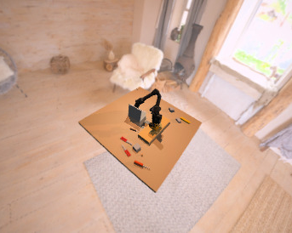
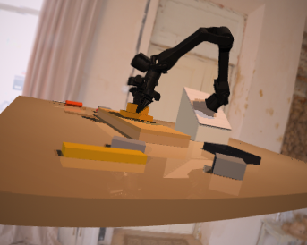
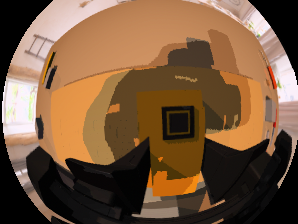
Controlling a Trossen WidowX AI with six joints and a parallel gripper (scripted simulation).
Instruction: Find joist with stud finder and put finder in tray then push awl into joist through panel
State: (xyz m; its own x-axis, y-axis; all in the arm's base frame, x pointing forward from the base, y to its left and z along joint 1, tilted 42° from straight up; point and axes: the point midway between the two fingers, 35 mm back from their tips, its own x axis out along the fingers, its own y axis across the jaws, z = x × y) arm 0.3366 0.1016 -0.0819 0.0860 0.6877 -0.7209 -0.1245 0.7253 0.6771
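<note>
Now: the black tray 320 mm to the left of my gripper tip, 260 mm behind it and 50 mm below it. From my gripper tip the other things lie so: stud finder 20 mm above; then yellow bar 520 mm to the left, 190 mm ahead, 60 mm below; then awl 220 mm to the right, 150 mm behind, 60 mm below.
</note>
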